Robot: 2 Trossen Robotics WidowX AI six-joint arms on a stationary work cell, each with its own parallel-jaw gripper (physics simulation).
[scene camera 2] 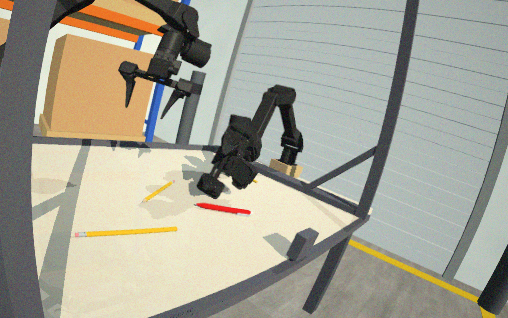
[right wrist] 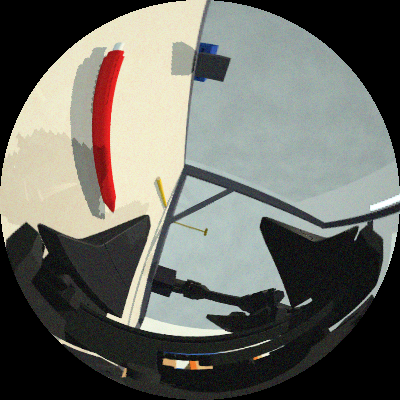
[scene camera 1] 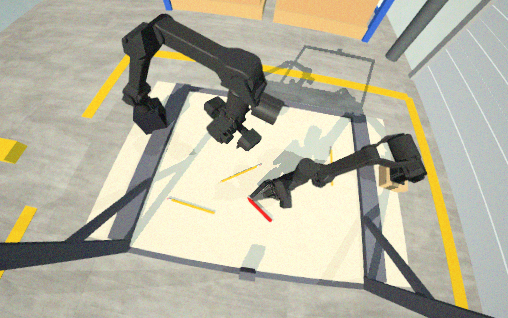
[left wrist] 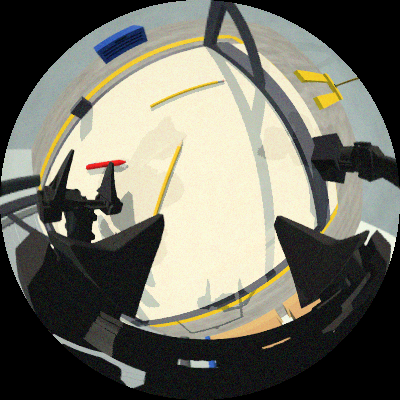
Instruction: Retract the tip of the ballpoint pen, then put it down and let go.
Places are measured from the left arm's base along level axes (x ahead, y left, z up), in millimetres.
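Pixels of known places: left gripper, between the fingertips: (scene camera 2: 143, 113) (right wrist: 211, 316) (left wrist: 222, 220); right gripper, between the fingertips: (scene camera 2: 213, 171) (right wrist: 207, 222) (scene camera 1: 251, 198) (left wrist: 93, 155); left arm's base, origin of its link: (scene camera 1: 145, 108) (left wrist: 341, 157); right arm's base, origin of its link: (scene camera 2: 287, 162) (scene camera 1: 396, 176).
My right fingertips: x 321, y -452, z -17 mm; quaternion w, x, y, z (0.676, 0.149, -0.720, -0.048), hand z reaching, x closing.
Observation:
Ahead of a thing's pixels: the offset from my right fingertips to its top centre. Level surfaces: height alone.
A red ballpoint pen {26 mm ahead, 35 mm right, 75 mm down} (scene camera 1: 260, 209) (scene camera 2: 223, 208) (left wrist: 106, 164) (right wrist: 102, 130) lies flat on the table {90 mm down} (scene camera 1: 310, 240) (scene camera 2: 210, 255). Its pale button end is at the top in the right wrist view, its pointed end toward the fingers; whether the writing tip is out is too small to tell. My right gripper (scene camera 1: 268, 202) (left wrist: 93, 155) (right wrist: 207, 222) is open and empty, low by the pen's pointed end, with one finger near that end in scene camera 1. My left gripper (scene camera 1: 235, 142) (scene camera 2: 145, 112) (left wrist: 222, 220) is open and empty, high above the table's back part.
One yellow pencil {9 mm back, 121 mm left, 81 mm down} (scene camera 1: 241, 173) (scene camera 2: 159, 191) (left wrist: 168, 177) lies behind the pen. Another pencil {218 mm back, 45 mm left, 83 mm down} (scene camera 1: 191, 205) (scene camera 2: 130, 231) (left wrist: 187, 93) lies to its left, and a third (scene camera 1: 331, 165) beneath the right arm. A dark block {72 mm back, 222 mm right, 33 mm down} (scene camera 1: 247, 273) (scene camera 2: 302, 244) (left wrist: 81, 107) (right wrist: 212, 66) stands at the front edge.

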